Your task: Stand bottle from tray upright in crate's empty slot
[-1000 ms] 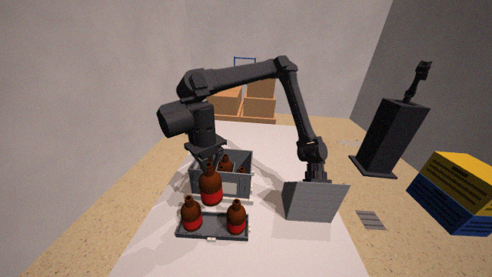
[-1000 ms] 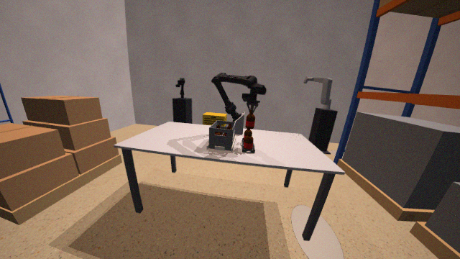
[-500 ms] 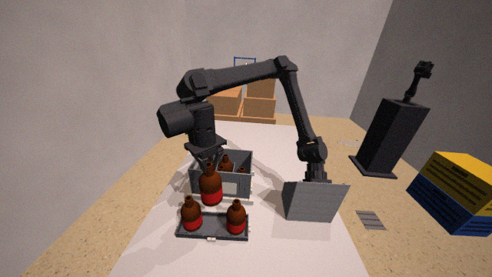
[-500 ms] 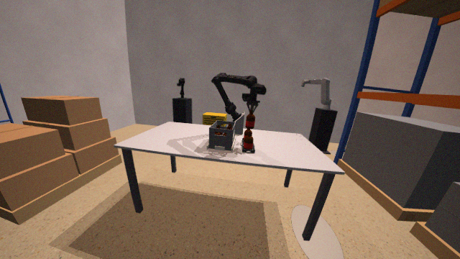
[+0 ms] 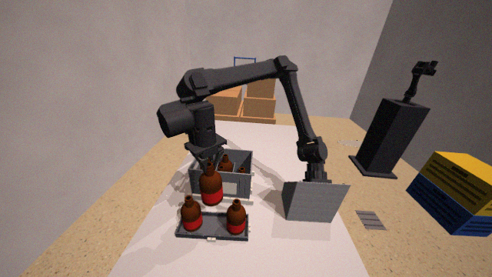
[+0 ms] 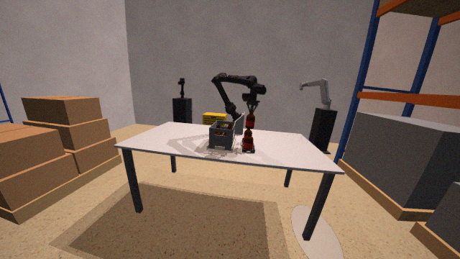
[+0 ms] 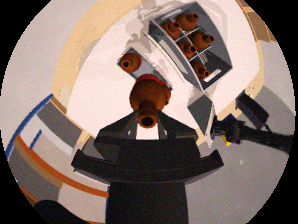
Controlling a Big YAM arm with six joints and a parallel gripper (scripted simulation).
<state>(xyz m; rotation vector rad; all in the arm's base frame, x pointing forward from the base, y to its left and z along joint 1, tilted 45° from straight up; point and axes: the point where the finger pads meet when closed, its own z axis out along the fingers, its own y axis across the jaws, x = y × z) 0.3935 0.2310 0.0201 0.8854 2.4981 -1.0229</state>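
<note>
My gripper is now 60 mm above the brown bottle. From my hand the other things lie so: grey crate (10 mm ahead, 220 mm to the right, 230 mm below); dark tray (300 mm below).
</note>
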